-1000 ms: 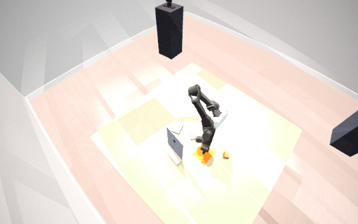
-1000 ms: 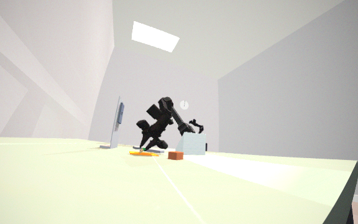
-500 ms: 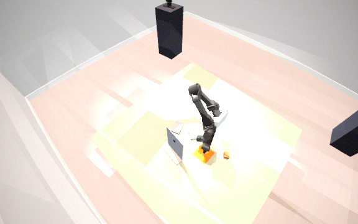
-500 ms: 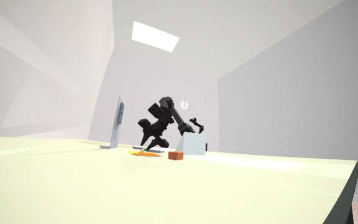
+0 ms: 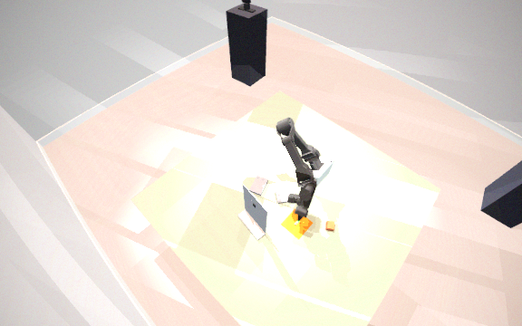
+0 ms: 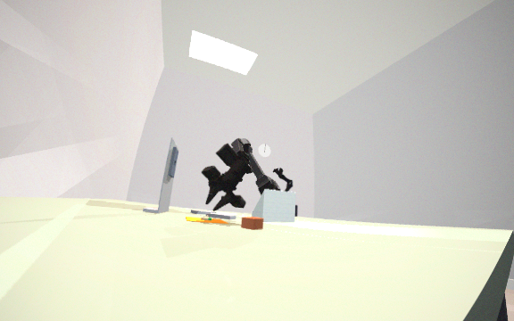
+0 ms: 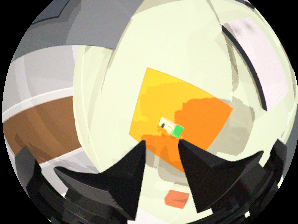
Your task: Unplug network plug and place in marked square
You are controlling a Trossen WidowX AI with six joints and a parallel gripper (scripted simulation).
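My gripper tip is now 30 mm above the network plug and 10 mm short of it. Round my gripper tip: orange marked square (40 mm below, 10 mm ahead); grey panel (180 mm to the right, 150 mm ahead, 80 mm above).
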